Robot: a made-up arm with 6 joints. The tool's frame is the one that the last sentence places.
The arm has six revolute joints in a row. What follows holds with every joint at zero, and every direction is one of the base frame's.
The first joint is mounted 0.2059 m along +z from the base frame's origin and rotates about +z.
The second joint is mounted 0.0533 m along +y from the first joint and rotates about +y.
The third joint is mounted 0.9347 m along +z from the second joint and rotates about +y.
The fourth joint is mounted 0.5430 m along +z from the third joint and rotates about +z.
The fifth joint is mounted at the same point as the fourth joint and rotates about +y.
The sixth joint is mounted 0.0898 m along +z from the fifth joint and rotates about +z.
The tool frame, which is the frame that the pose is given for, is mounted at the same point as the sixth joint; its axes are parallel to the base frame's.
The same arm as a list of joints. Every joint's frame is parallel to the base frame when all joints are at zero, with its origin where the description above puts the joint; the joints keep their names.
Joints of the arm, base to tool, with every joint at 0 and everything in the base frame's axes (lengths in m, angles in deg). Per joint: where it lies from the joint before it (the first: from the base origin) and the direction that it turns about. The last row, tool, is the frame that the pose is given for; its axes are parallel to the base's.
joint 1: offset 0.0000 0.0000 0.2059 axis +z
joint 2: offset 0.0000 0.0533 0.0000 axis +y
joint 3: offset 0.0000 0.0000 0.9347 axis +y
joint 4: offset 0.0000 0.0000 0.5430 axis +z
joint 5: offset 0.0000 0.0000 0.0000 axis +y
joint 6: offset 0.0000 0.0000 0.0898 axis +z
tool: offset 0.0000 0.0000 0.0000

